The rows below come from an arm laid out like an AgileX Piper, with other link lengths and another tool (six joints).
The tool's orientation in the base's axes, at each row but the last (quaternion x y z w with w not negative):
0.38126 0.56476 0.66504 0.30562
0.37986 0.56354 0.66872 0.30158
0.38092 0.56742 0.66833 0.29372
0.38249 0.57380 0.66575 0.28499
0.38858 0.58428 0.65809 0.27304
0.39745 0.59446 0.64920 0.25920
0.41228 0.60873 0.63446 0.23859
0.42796 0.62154 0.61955 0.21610
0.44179 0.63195 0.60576 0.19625
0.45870 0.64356 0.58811 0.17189
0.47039 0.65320 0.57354 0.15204
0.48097 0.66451 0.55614 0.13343
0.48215 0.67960 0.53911 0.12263
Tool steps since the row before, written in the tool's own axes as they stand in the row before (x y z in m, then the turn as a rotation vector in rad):
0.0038 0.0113 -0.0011 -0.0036 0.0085 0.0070
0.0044 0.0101 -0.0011 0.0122 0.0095 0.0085
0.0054 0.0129 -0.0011 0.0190 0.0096 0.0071
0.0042 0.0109 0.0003 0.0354 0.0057 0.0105
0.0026 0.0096 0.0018 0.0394 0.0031 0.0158
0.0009 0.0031 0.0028 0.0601 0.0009 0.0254
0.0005 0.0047 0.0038 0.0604 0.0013 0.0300
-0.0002 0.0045 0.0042 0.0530 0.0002 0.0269
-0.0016 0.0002 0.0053 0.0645 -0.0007 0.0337
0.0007 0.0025 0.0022 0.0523 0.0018 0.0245
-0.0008 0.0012 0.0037 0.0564 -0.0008 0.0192
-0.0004 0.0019 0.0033 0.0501 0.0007 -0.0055
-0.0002 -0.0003 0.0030 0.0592 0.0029 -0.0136
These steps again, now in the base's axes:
-0.0027 0.0006 0.0117 0.0081 -0.0009 0.0083
-0.0030 0.0012 0.0106 0.0010 0.0129 0.0120
-0.0033 0.0015 0.0135 -0.0038 0.0177 0.0132
-0.0014 0.0016 0.0115 -0.0102 0.0337 0.0126
0.0010 0.0015 0.0099 -0.0082 0.0403 0.0109
0.0022 0.0018 0.0032 -0.0120 0.0629 0.0128
0.0038 0.0019 0.0044 -0.0083 0.0657 0.0129
0.0047 0.0017 0.0037 -0.0071 0.0581 0.0103
0.0051 0.0018 -0.0013 -0.0082 0.0714 0.0115
0.0023 0.0016 0.0020 -0.0079 0.0559 0.0122
0.0037 0.0015 -0.0003 -0.0150 0.0562 0.0128
0.0035 0.0015 0.0004 -0.0287 0.0360 0.0204
0.0020 0.0017 -0.0015 -0.0377 0.0381 0.0287

